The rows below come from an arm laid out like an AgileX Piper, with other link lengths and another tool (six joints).
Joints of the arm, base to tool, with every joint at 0 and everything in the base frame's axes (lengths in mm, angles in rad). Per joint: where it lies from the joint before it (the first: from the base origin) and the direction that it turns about. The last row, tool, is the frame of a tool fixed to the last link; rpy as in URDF.
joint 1: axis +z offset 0 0 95.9
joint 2: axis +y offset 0 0 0
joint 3: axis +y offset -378.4 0 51.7
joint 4: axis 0.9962 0 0.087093 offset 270.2 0 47.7
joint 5: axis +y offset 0 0 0
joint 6: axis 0.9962 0 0.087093 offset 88.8 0 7.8
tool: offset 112 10 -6.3 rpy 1.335 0.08 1.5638
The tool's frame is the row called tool.
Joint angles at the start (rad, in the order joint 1, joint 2, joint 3, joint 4, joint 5, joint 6):
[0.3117, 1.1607, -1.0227, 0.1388, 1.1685, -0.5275]
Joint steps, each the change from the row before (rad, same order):
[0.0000, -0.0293, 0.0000, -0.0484, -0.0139, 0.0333]
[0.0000, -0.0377, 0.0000, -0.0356, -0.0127, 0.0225]
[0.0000, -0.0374, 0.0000, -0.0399, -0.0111, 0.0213]
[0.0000, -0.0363, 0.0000, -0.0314, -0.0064, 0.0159]
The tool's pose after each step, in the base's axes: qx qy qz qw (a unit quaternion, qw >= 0); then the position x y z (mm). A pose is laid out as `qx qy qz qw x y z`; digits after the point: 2 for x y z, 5 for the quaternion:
0.32758 0.90552 0.22187 0.15331 203.01 84.75 287.33
0.33025 0.89857 0.22448 0.18200 200.27 77.16 295.82
0.33200 0.89133 0.22519 0.21118 197.23 68.63 304.24
0.33269 0.88436 0.22724 0.23579 192.77 61.28 312.19

